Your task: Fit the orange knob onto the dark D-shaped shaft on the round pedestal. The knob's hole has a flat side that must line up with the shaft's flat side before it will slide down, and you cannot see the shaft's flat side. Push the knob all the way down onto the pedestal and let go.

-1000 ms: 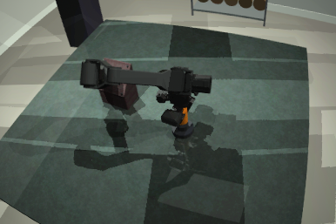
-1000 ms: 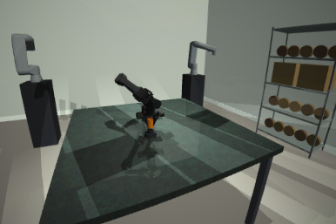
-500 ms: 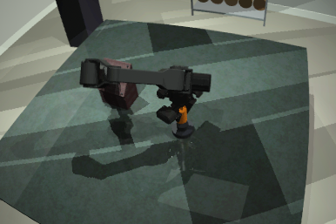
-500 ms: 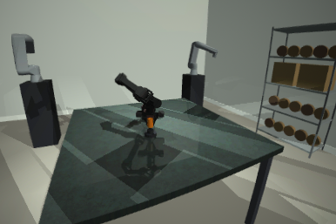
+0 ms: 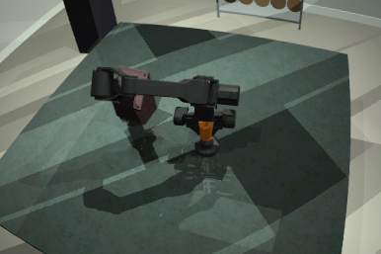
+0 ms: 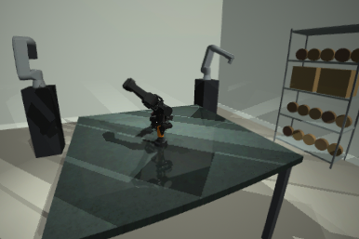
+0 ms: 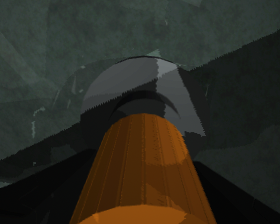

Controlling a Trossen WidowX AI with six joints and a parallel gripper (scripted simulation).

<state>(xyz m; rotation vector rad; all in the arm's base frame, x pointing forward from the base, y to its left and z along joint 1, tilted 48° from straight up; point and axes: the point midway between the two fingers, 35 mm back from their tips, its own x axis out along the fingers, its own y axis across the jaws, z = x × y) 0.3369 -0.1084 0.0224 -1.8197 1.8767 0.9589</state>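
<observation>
Right now the orange knob is 20 mm above my gripper tip. Also, from my gripper tip: round pedestal (40 mm below).
</observation>
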